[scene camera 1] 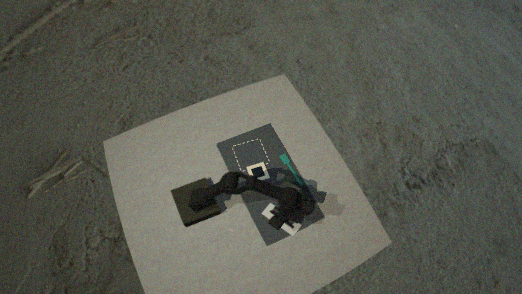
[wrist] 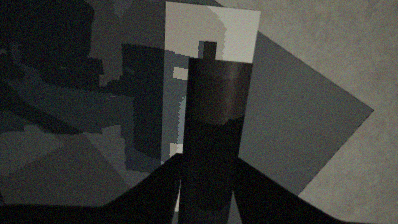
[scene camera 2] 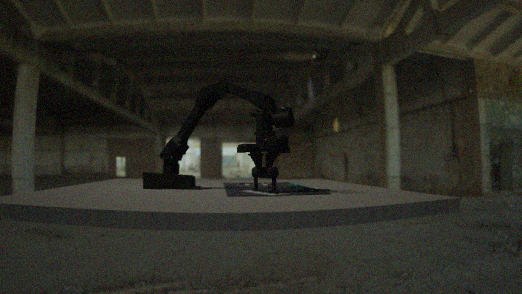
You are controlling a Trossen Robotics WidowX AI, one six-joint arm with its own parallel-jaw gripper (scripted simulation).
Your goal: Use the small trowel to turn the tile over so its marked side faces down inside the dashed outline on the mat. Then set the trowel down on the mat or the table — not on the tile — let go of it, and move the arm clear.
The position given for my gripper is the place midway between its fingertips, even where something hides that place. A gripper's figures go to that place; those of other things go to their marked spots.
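Labels:
My gripper [wrist: 206,162] is 120 mm from the lens. I can see a dark mat [wrist: 88,88] too, and the mat is 190 mm from the lens.

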